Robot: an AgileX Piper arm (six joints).
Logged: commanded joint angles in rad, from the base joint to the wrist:
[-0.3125, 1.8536, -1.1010, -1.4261, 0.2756, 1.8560]
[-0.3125, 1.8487, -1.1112, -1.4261, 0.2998, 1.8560]
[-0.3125, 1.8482, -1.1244, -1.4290, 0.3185, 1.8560]
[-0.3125, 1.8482, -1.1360, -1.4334, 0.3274, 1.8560]
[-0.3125, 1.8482, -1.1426, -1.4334, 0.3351, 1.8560]
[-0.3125, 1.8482, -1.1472, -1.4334, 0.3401, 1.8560]
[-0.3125, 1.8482, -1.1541, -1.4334, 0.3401, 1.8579]
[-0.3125, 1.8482, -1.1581, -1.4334, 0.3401, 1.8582]
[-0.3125, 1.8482, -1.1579, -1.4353, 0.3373, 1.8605]
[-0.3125, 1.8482, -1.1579, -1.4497, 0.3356, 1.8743]
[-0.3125, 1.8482, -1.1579, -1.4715, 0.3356, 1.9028]
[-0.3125, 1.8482, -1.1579, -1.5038, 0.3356, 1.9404]
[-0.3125, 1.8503, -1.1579, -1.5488, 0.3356, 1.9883]
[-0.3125, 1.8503, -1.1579, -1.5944, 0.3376, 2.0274]
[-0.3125, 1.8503, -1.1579, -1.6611, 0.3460, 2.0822]
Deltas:
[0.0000, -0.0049, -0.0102, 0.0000, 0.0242, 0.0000]
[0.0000, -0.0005, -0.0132, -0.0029, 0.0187, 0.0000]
[0.0000, 0.0000, -0.0116, -0.0044, 0.0089, 0.0000]
[0.0000, 0.0000, -0.0066, 0.0000, 0.0077, 0.0000]
[0.0000, 0.0000, -0.0046, 0.0000, 0.0050, 0.0000]
[0.0000, 0.0000, -0.0069, 0.0000, 0.0000, 0.0019]
[0.0000, 0.0000, -0.0040, 0.0000, 0.0000, 0.0003]
[0.0000, 0.0000, 0.0002, -0.0019, -0.0028, 0.0023]
[0.0000, 0.0000, 0.0000, -0.0144, -0.0017, 0.0138]
[0.0000, 0.0000, 0.0000, -0.0218, 0.0000, 0.0285]
[0.0000, 0.0000, 0.0000, -0.0323, 0.0000, 0.0376]
[0.0000, 0.0021, 0.0000, -0.0450, 0.0000, 0.0479]
[0.0000, 0.0000, 0.0000, -0.0456, 0.0020, 0.0391]
[0.0000, 0.0000, 0.0000, -0.0667, 0.0084, 0.0548]

